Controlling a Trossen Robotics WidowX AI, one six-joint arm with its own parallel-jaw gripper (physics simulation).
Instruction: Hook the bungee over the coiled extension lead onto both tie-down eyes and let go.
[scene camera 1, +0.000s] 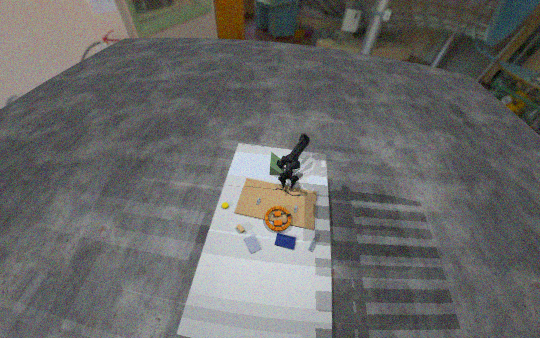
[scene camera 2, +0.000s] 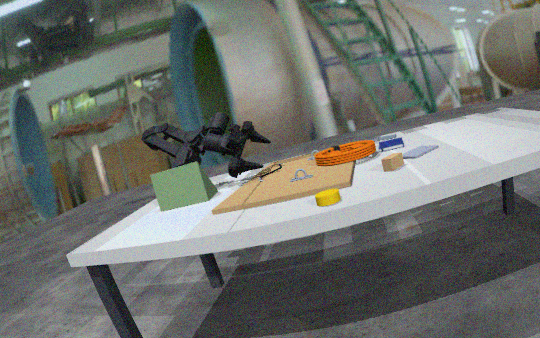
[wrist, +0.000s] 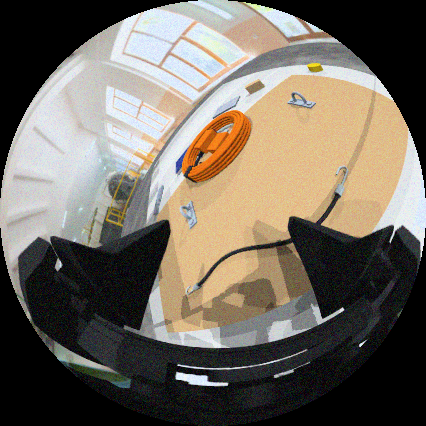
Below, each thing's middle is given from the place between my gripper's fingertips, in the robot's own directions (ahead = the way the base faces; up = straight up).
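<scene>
Orange coiled extension lead (scene camera 2: 335, 155): my gripper 50 mm above it, 10 mm to the left of it, 250 mm short of it.
</scene>
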